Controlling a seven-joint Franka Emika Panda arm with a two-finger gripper.
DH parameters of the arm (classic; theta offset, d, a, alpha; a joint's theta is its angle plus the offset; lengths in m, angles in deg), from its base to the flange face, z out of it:
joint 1: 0 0.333 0 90
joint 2: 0 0 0 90
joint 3: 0 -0.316 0.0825 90
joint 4: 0 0 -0.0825 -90
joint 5: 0 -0.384 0 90
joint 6: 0 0 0.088 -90
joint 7: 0 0.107 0 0
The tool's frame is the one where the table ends.
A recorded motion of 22 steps. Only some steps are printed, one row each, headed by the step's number.
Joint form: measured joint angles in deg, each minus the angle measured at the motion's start. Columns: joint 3, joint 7, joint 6, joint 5, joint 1, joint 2, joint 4.
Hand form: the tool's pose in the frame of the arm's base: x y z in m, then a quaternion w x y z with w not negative. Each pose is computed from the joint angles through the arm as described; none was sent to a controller.
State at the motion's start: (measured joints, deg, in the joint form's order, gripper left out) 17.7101 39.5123 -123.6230 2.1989 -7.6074 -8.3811 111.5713
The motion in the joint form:
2: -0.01 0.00 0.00 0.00 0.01 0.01 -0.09
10: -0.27 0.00 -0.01 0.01 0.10 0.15 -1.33
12: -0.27 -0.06 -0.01 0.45 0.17 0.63 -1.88
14: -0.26 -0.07 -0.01 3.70 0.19 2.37 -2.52
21: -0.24 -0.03 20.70 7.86 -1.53 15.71 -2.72
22: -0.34 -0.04 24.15 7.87 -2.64 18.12 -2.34
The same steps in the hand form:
2: 0.5406 -0.2511 0.4171 0.03365 0.84968 -0.52466 0.04061
10: 0.5462 -0.2493 0.4287 0.03150 0.85087 -0.52179 0.05252
12: 0.5474 -0.2495 0.4381 0.03251 0.85191 -0.51905 0.06148
14: 0.5451 -0.2517 0.4611 0.05027 0.85668 -0.50653 0.08371
21: 0.4608 -0.2555 0.5537 0.06501 0.84698 -0.52736 0.01710
22: 0.4403 -0.2593 0.5658 0.06135 0.84112 -0.53735 0.00289

